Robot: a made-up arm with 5 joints.
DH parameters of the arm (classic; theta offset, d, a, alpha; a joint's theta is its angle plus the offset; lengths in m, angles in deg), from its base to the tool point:
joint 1: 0 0.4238 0 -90
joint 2: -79.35 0 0.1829 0
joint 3: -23.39 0 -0.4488 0
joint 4: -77.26 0 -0.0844 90
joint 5: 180 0.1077 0 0
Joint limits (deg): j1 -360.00..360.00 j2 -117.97..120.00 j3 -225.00..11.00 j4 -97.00..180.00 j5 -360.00..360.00
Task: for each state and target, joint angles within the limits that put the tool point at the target. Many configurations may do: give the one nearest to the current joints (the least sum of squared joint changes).
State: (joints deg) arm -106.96 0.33 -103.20 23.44 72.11
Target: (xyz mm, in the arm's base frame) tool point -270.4 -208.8 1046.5
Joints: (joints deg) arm -142.33 -23.23 -102.77 22.77 72.11
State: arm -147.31 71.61 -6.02 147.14 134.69
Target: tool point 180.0 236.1 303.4
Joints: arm -127.32 86.80 -11.60 106.96 134.69
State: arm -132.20 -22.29 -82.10 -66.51 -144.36
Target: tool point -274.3 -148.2 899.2
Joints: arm -151.62 -22.08 -78.23 -69.95 -144.36
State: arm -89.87 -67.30 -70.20 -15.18 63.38
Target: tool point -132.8 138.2 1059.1
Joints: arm -46.14 -76.23 -84.52 -14.91 63.38
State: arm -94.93 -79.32 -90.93 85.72 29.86
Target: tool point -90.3 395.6 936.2
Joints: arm -77.14 -94.52 -108.91 78.93 29.86
